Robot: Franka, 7 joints.
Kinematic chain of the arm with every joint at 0, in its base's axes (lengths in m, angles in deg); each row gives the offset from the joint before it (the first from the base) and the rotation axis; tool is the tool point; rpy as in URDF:
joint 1: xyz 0 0 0.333 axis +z
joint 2: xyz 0 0 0 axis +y
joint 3: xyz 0 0 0.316 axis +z
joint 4: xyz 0.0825 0 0 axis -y
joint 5: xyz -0.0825 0 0.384 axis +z
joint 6: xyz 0 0 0 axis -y
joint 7: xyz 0.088 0 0 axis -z
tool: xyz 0 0 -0.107 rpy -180 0 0
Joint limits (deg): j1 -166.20..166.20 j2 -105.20..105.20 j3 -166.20..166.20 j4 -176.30..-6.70 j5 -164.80..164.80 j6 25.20..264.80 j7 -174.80..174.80
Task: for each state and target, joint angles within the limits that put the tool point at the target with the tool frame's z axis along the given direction. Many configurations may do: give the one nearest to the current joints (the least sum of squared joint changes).
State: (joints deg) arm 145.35 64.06 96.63 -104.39 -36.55 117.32 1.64
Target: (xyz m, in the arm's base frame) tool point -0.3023 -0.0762 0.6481 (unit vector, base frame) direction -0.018 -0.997 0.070
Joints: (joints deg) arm 104.79 105.20 133.03 -148.64 -36.73 147.63 1.64
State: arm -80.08 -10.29 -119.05 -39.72 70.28 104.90 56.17
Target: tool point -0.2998 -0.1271 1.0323 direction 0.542 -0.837 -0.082
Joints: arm -59.24 -11.81 -94.97 -40.49 84.42 72.88 56.17
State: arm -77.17 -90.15 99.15 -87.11 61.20 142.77 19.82
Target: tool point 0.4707 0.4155 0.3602 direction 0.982 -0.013 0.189
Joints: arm -72.99 -105.20 89.88 -112.04 70.02 186.22 19.82
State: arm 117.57 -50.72 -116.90 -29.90 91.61 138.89 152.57
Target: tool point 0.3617 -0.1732 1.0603 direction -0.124 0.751 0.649
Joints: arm 135.11 -29.61 -112.81 -12.41 88.82 105.63 152.57
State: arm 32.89 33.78 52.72 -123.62 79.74 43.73 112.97
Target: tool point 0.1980 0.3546 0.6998 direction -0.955 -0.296 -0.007
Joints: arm 31.59 -4.69 10.64 -98.01 82.66 25.20 112.97
